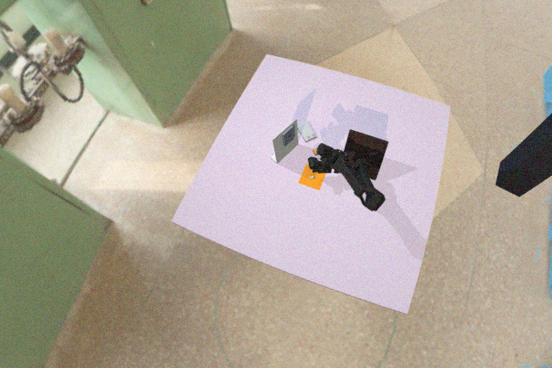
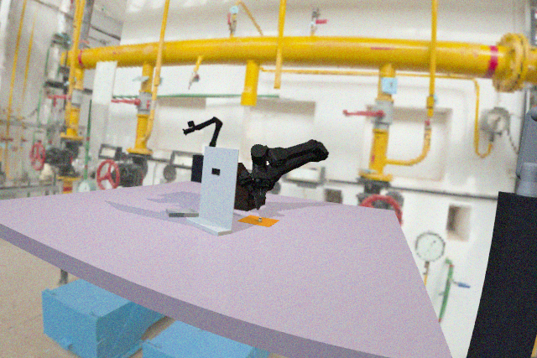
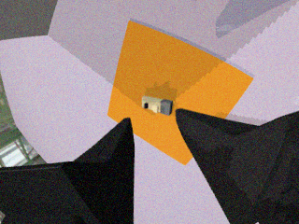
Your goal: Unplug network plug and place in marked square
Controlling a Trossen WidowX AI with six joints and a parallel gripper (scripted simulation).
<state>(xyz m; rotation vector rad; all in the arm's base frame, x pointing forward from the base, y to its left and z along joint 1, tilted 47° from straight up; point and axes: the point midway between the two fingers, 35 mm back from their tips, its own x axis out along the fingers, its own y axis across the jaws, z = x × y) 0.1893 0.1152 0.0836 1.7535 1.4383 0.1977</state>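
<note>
The network plug lies 40 mm below my gripper tip, 20 mm to the left of it and 10 mm ahead of it. Round my gripper tip: grey flat piece 220 mm to the right, 170 mm ahead, 40 mm below; orange marked square 40 mm below, 10 mm to the left, 10 mm ahead; grey upright panel 200 mm ahead, 70 mm above, 60 mm to the right.
</note>
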